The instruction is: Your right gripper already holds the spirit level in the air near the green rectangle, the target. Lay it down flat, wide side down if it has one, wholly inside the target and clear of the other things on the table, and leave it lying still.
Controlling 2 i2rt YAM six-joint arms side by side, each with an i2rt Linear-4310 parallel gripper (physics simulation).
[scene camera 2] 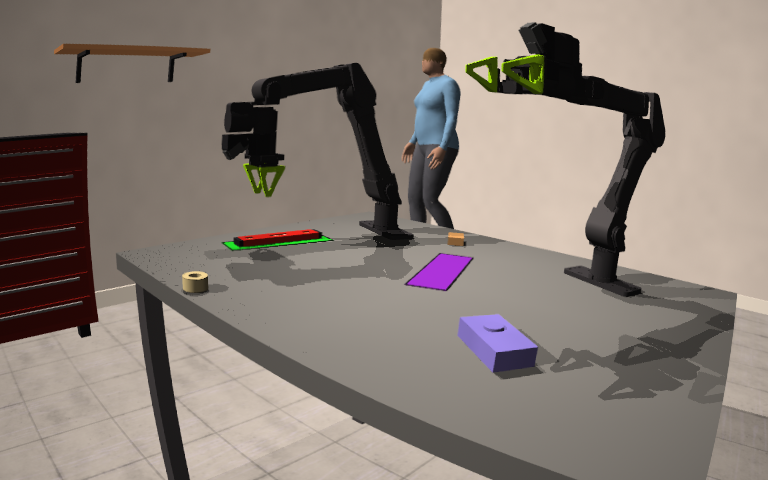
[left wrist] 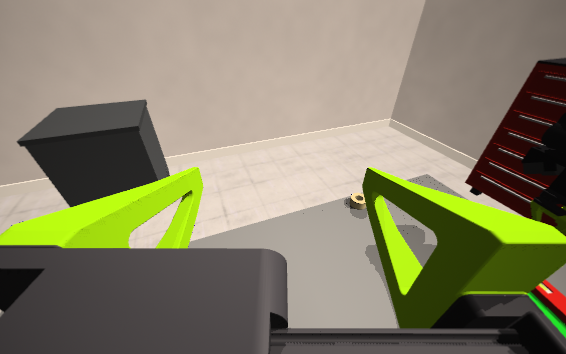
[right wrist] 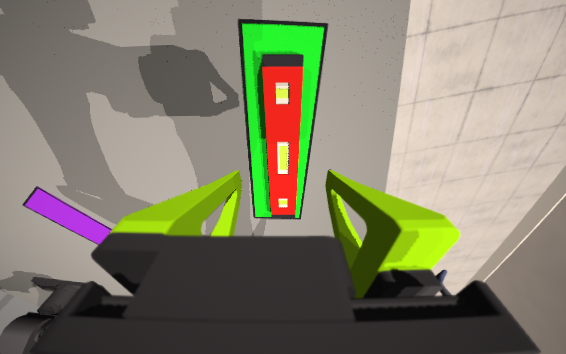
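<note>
The red spirit level [scene camera 2: 278, 237] [right wrist: 282, 120] with black ends lies flat on the green rectangle [scene camera 2: 326, 240] [right wrist: 313, 55]. In the right wrist view it lies lengthwise within the green outline, with green showing along both long sides and at the far end; its near end is close to the green's near edge. My right gripper [scene camera 2: 262, 194] [right wrist: 283, 177] is open and empty, above the level and apart from it. My left gripper [scene camera 2: 481, 79] [left wrist: 282, 176] is open and empty, high over the table at the right of the scene view.
A tan tape roll [scene camera 2: 194, 282] [left wrist: 357, 201] stands near the table's left edge. A purple rectangle [scene camera 2: 440, 271] [right wrist: 67, 215], an orange block [scene camera 2: 455, 239] and a violet box [scene camera 2: 497, 342] are on the table [scene camera 2: 339, 339]. A person [scene camera 2: 436, 113] stands behind it.
</note>
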